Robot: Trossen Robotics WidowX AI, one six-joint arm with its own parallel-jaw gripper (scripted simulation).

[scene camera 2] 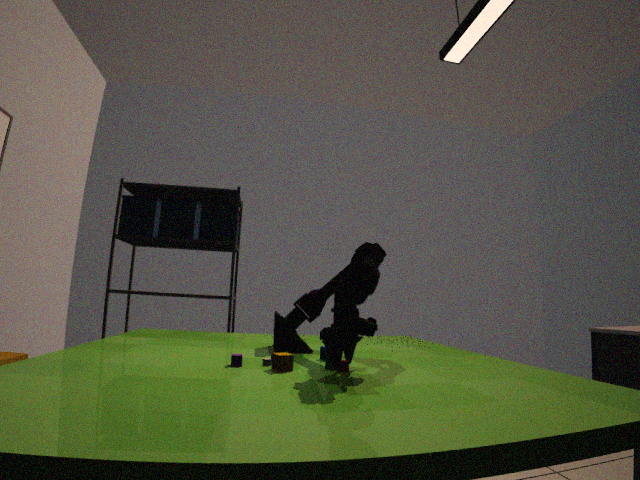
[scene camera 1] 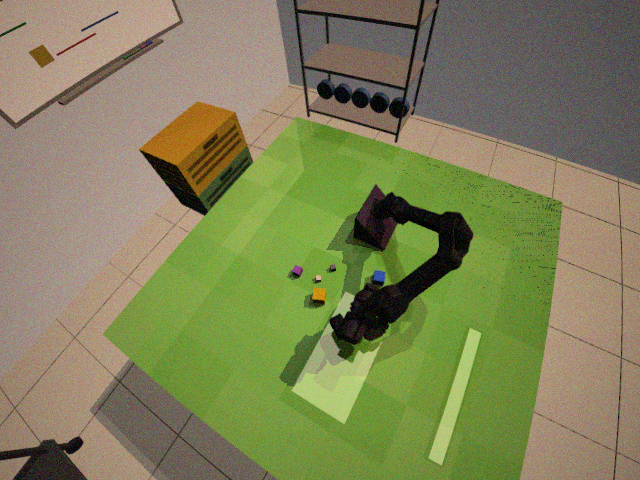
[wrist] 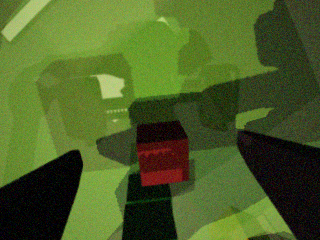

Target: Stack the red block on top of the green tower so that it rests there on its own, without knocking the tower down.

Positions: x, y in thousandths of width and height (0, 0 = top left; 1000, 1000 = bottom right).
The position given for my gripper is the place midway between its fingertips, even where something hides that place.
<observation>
My gripper (scene camera 2: 537, 764) is open, holding nothing. Also in view: a red block (wrist: 511, 619) and a green block (wrist: 430, 806).
My gripper also shows in the wrist view (wrist: 502, 619).
</observation>
